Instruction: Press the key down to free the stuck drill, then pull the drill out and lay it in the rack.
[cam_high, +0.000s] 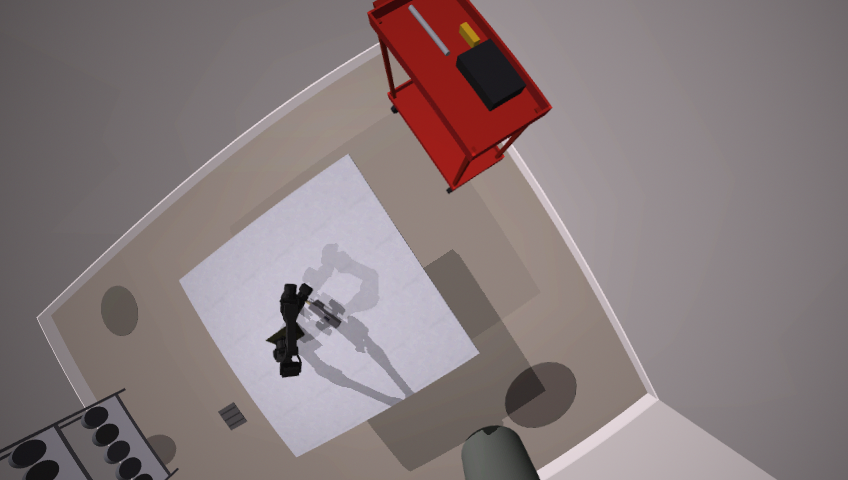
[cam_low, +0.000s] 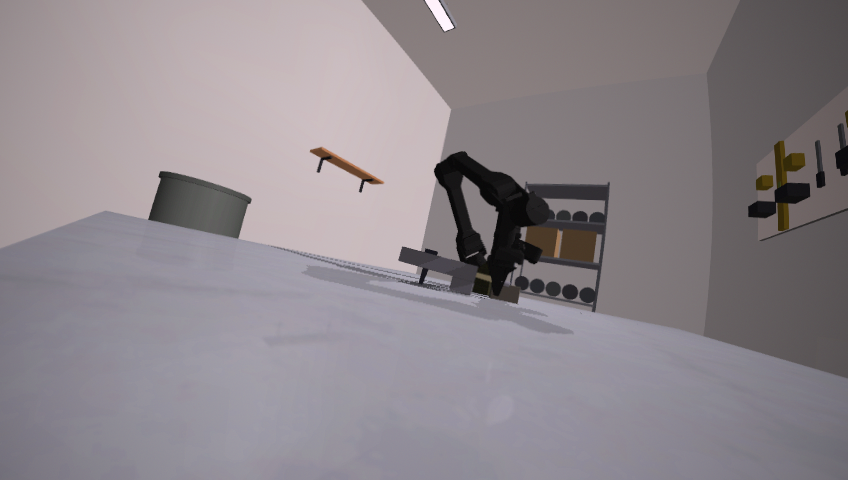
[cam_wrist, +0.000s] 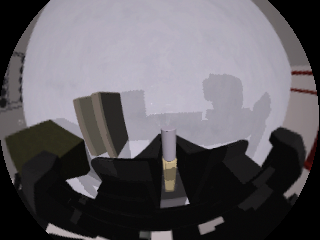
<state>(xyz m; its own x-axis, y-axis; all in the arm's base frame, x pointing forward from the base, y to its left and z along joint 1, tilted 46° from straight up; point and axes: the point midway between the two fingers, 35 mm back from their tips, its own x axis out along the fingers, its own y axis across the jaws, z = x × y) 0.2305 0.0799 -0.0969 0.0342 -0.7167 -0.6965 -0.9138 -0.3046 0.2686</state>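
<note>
Right now my gripper tip is 4 cm below the drill, 3 cm to the left of it and 2 cm short of it. Round my gripper tip: grey block 13 cm to the right, 6 cm ahead, 4 cm above.
</note>
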